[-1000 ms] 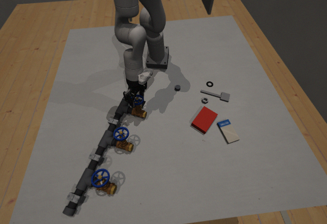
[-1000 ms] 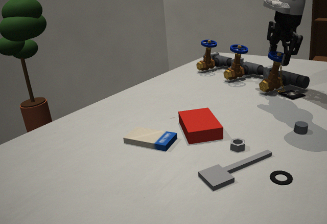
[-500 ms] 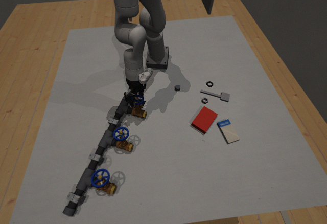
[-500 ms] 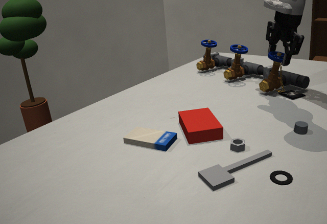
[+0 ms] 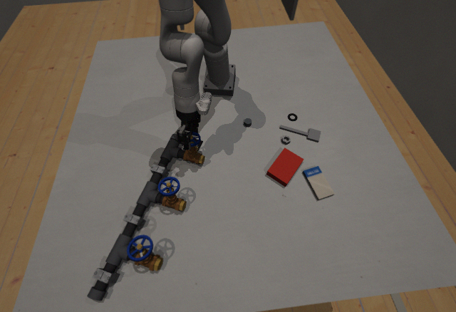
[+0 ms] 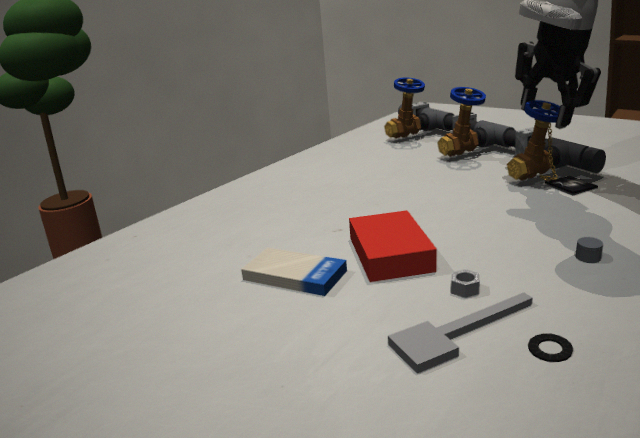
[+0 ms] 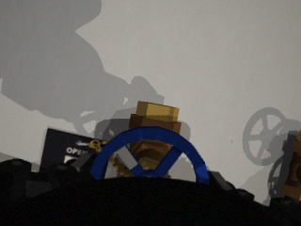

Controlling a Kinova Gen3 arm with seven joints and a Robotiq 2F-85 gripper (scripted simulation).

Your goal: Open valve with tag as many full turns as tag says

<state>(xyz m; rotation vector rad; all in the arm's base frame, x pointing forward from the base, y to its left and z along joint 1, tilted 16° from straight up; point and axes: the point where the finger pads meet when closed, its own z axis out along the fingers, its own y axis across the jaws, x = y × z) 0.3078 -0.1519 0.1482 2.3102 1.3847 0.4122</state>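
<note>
Right now the black tag is 4 cm behind my hand and 12 cm below it. Also, from my hand: red block (13 cm ahead, 31 cm to the left, 11 cm below); then small grey cylinder (10 cm behind, 23 cm to the left, 11 cm below); then grey paddle-shaped tool (44 cm to the left, 12 cm below).
</note>
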